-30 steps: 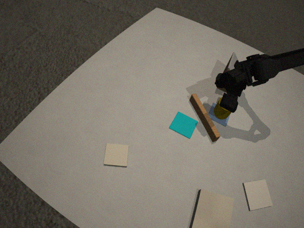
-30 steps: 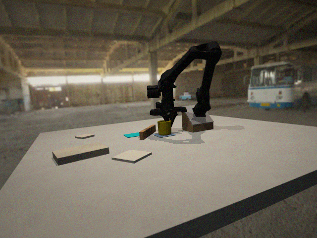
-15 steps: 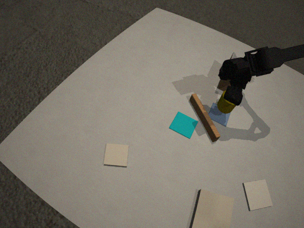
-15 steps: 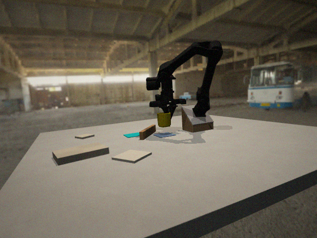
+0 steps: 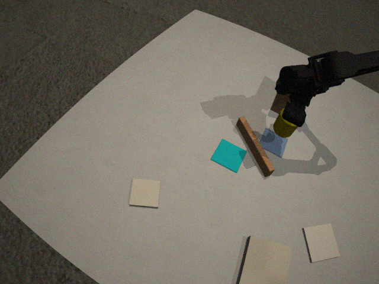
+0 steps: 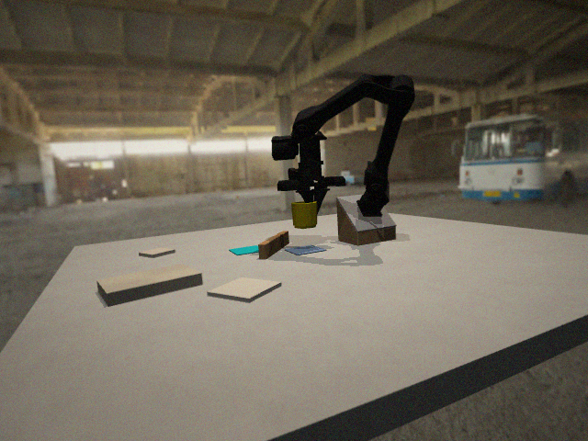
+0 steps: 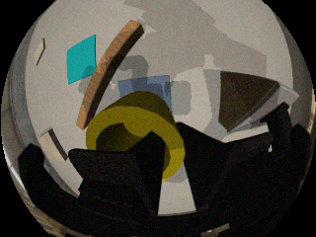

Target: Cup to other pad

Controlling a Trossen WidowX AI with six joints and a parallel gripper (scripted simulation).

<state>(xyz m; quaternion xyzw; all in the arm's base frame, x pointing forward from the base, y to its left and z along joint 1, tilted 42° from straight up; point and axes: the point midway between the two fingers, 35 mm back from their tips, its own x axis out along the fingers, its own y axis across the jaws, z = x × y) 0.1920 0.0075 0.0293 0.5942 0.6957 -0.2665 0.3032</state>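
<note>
My gripper tip is 18 cm short of the teal pad, 10 cm above it and 9 cm to the left of it. The rest, counted from my gripper tip: yellow cup (2 cm ahead); then light blue pad (10 cm below, 3 cm ahead); then wooden bar (10 cm ahead, 9 cm below, 5 cm to the right).
</note>
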